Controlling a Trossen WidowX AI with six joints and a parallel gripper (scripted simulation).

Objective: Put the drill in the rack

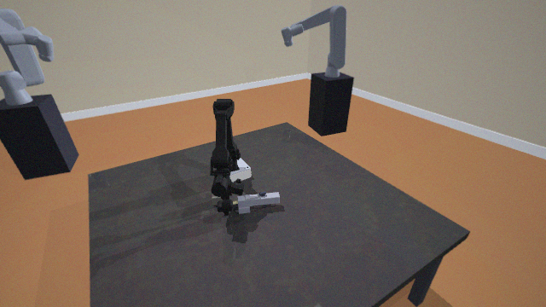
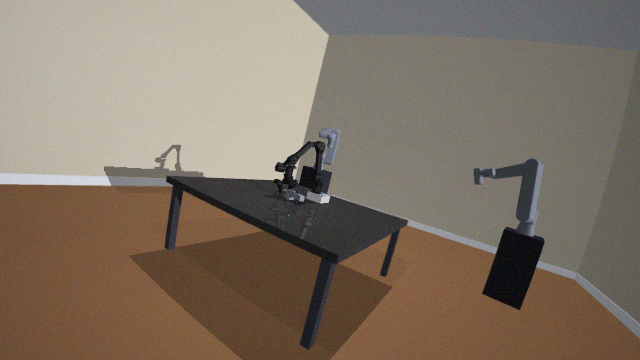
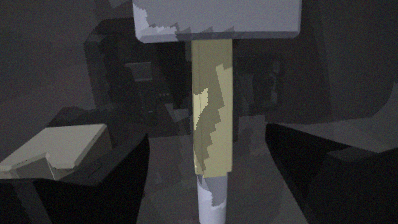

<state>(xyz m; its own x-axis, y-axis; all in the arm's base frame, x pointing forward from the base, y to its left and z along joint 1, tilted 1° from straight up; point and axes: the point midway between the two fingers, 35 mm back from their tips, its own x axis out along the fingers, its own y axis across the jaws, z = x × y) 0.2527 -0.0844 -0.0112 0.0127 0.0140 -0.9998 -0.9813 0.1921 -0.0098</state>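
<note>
Now: gripper tip 4 cm to the right of the drill and 3 cm below it. Round my gripper tip: small key (16 cm to the left, 4 cm above, 3 cm ahead); rack (8 cm behind, 1 cm to the right, 1 cm above); grey housing block (13 cm to the left, 3 cm above, 2 cm ahead).
</note>
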